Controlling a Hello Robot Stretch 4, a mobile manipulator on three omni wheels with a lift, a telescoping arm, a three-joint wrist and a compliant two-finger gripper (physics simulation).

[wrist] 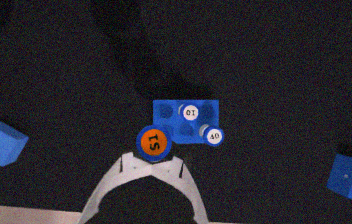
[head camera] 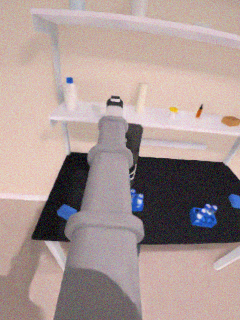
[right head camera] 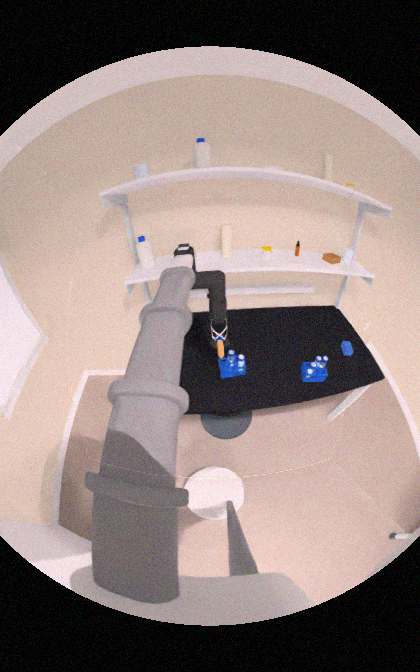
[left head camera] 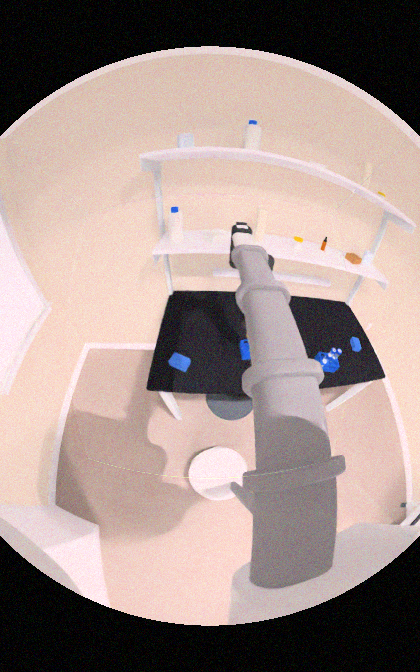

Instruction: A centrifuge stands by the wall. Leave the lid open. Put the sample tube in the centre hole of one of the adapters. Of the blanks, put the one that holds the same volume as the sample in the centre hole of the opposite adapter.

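Frame: origin at the robot's base, x right, y ahead, z up, level; centimetres.
Seen in the pictures: gripper, between the fingertips: (wrist: 153, 152).
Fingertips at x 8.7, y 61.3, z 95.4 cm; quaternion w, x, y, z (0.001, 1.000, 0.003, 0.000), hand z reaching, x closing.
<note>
Offsets run from my fingertips to a thing's top centre. Level surfaces: height alone.
My gripper (right head camera: 219, 334) (wrist: 153, 152) is shut on the sample tube {dx +0.1, dy +0.4, dz +5.5 cm} (right head camera: 220, 348) (wrist: 154, 143), which has an orange cap marked S1 with a blue rim. In the wrist view the tube overlaps the lower left corner of a blue rack {dx +5.6, dy +2.9, dz -15.9 cm} (head camera: 138, 204) (left head camera: 245, 349) (right head camera: 232, 371) (wrist: 172, 103). That rack holds blanks with white caps, one marked 10 {dx +5.3, dy +4.9, dz -9.8 cm} (wrist: 190, 113) and one marked 40 {dx +9.8, dy +1.5, dz -9.8 cm} (wrist: 214, 136). A second blue rack {dx +49.1, dy -6.0, dz -15.9 cm} (head camera: 203, 220) (right head camera: 314, 376) with several white-capped tubes stands to the right; part of it shows in the wrist view. The tube's lower end is hidden in the wrist view. No centrifuge shows.
The black table {dz -21.9 cm} (head camera: 165, 175) (right head camera: 280, 330) carries a blue block {dx -31.8, dy -5.7, dz -17.9 cm} (head camera: 66, 212) (left head camera: 180, 361) (wrist: 10, 144) at the left and another (left head camera: 355, 344) (right head camera: 347, 348) at the right. The lower wall shelf {dz +23.8 cm} (head camera: 160, 120) holds bottles and jars. A white round stool (left head camera: 218, 460) (right head camera: 215, 490) stands before the table.
</note>
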